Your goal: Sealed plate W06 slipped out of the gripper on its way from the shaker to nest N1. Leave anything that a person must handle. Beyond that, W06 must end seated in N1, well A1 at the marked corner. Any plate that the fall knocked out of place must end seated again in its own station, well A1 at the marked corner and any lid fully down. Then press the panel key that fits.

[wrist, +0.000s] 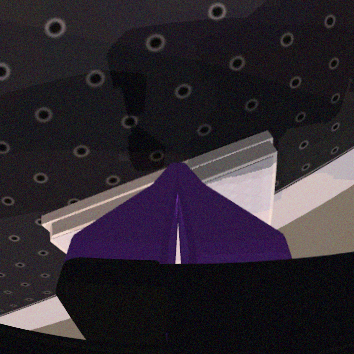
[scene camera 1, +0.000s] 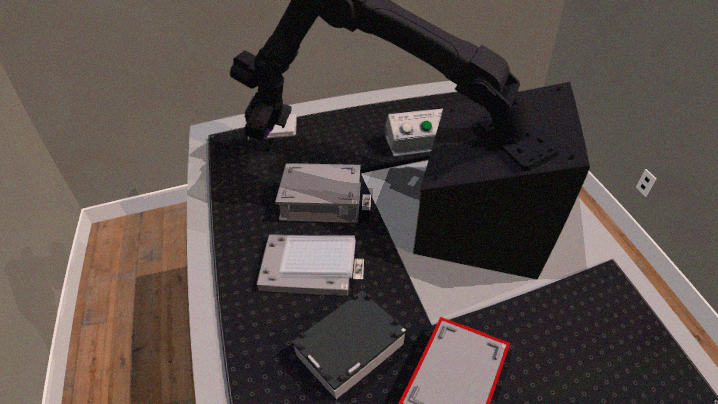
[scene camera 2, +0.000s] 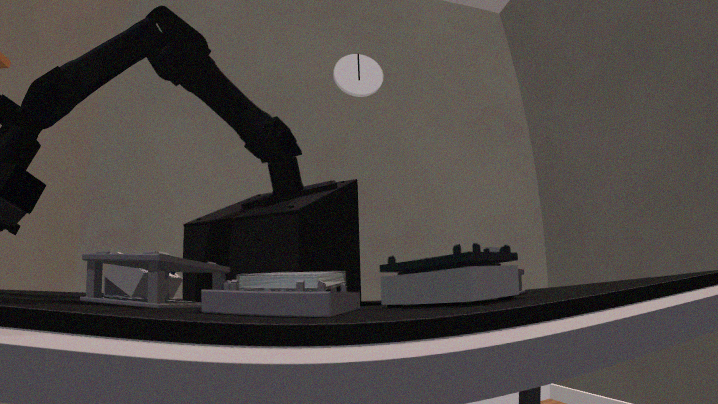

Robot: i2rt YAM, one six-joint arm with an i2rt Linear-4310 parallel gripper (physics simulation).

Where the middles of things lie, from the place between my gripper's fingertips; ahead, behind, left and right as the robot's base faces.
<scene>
The sealed plate W06 (wrist: 243,171) lies 20 mm behind my hand, 50 mm to the right of it and 10 mm below it. Round my hand: nest N1 (scene camera 1: 313,184): 100 mm behind, 260 mm to the left, 40 mm above; then nest N2 (scene camera 2: 259,303): 40 mm behind, 430 mm to the left; then dark-topped shaker (scene camera 1: 379,359): 80 mm behind, 620 mm to the left, 20 mm above.
</scene>
